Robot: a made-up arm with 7 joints.
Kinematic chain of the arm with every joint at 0, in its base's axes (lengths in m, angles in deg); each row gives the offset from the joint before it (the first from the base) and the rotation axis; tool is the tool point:
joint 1: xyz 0 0 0.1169 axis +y
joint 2: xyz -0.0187 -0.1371 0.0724 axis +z
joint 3: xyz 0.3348 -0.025 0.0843 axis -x
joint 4: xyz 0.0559 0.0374 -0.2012 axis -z
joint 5: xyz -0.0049 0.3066 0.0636 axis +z
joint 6: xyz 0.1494 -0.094 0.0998 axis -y
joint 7: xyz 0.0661 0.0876 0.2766 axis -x
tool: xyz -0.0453 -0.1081 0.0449
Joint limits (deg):
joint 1: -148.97..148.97
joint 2: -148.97..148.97
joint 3: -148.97..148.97
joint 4: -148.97..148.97
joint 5: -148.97..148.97
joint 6: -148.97..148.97
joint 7: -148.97..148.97
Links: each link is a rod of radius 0.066 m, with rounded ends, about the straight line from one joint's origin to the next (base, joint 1, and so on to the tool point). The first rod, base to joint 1, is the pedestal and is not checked.
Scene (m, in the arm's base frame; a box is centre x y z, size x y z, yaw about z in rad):
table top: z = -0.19
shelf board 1: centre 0.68 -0.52 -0 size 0.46 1.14 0.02 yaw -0.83
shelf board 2: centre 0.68 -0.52 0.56 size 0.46 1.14 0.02 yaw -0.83
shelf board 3: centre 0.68 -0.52 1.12 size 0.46 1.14 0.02 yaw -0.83
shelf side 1: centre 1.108 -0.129 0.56 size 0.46 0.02 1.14 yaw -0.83
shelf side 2: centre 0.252 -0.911 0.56 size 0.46 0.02 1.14 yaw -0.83
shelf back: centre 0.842 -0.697 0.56 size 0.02 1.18 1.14 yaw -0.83
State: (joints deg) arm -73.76 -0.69 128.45 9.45 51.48 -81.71 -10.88
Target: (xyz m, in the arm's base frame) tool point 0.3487 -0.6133 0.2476
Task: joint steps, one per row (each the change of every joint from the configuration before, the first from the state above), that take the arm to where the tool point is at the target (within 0.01 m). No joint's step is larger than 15 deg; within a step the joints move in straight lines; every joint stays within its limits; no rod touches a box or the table.
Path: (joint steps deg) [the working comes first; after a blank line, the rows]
Joints at the target: -84.56 4.96 133.07 -45.56 64.85 -78.16 -29.21
Straight joint move there: touches shelf board 2.

1: -12.54 3.77 -3.29 -8.65 -4.91 -8.30 -2.23
2: -12.53 3.77 -3.29 -8.65 -4.90 -8.30 -2.23
3: -12.53 3.78 -3.28 -8.65 -4.91 -8.30 -2.23
4: -12.54 3.77 -3.29 -8.65 -4.90 -8.30 -2.23
5: -12.53 3.77 -3.29 -8.65 -4.91 -8.30 -2.23
6: -12.54 3.77 -3.29 -8.65 -4.90 -8.30 -2.24
7: 8.19 3.07 4.86 -9.10 3.86 14.36 -6.09
8: 8.19 3.07 4.86 -9.10 3.87 14.35 -6.09
9: 8.19 3.07 4.86 -9.10 3.86 14.36 -6.09
10: 8.19 3.06 4.86 -9.10 3.87 14.35 -6.09
11: 8.18 3.07 4.86 -9.10 3.86 14.35 -6.09
12: 7.83 -10.77 0.02 14.13 7.83 -6.14 8.50
13: 7.82 -10.77 0.01 14.13 7.82 -6.14 8.50
14: 7.82 -10.78 0.02 14.13 7.83 -6.14 8.51

